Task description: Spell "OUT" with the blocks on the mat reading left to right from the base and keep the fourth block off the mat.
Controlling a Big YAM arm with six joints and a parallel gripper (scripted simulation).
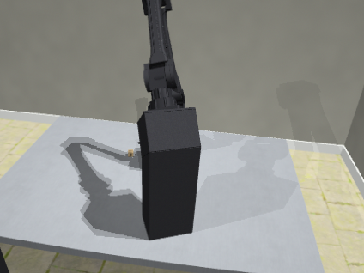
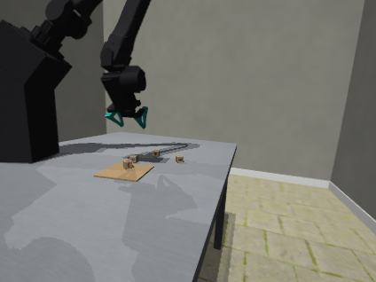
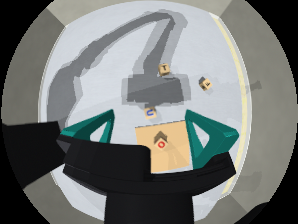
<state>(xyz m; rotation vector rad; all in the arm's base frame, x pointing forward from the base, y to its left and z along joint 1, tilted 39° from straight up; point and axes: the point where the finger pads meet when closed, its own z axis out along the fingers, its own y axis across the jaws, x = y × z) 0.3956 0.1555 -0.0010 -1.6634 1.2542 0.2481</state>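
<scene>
Now: hand 6 cm short of the tan mat, 9 cm to the left of it and 14 cm above it.
</scene>
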